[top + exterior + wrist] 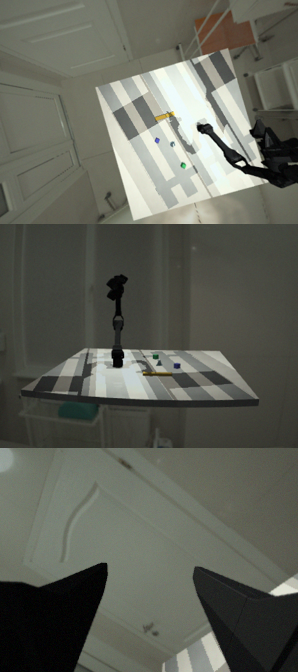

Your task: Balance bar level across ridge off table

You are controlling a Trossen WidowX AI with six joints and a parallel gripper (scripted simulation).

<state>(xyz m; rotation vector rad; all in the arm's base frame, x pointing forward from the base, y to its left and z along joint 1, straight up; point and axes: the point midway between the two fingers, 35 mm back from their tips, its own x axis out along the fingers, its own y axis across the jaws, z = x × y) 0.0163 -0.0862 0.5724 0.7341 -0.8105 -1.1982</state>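
Right now my gripper tip is 570 mm above the yellow bar, 280 mm short of it and 80 mm to the left of it. From my gripper tip the other things lie so: small green block 560 mm below, 400 mm to the left, 240 mm ahead; then small blue block 560 mm below, 410 mm ahead, 110 mm to the left.
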